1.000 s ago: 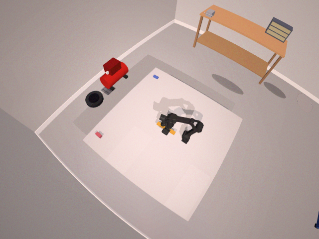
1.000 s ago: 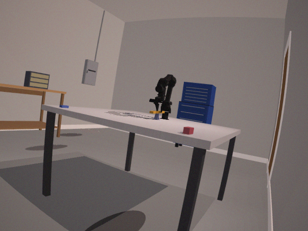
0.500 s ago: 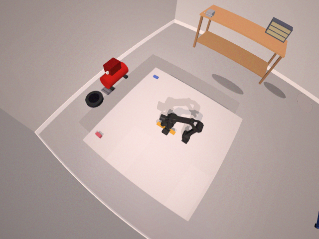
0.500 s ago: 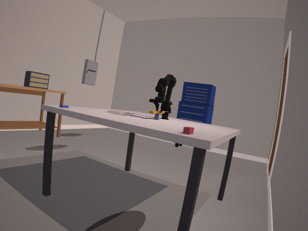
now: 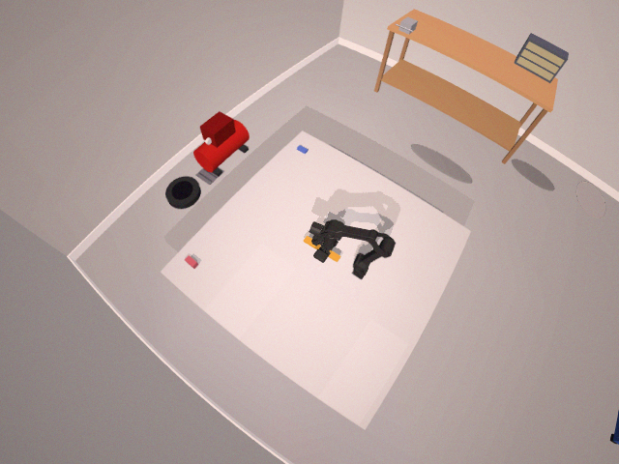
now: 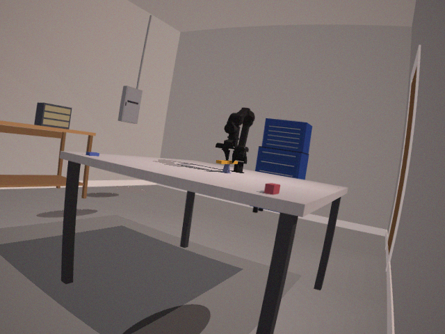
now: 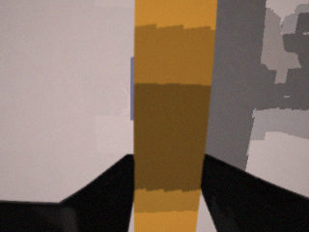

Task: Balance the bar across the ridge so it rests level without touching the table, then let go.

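The orange bar lies 30 mm ahead of my gripper tip. The rest, counted from my gripper tip: red block 540 mm ahead, 470 mm to the left, 40 mm below; then blue block 540 mm ahead, 530 mm to the right, 50 mm below.
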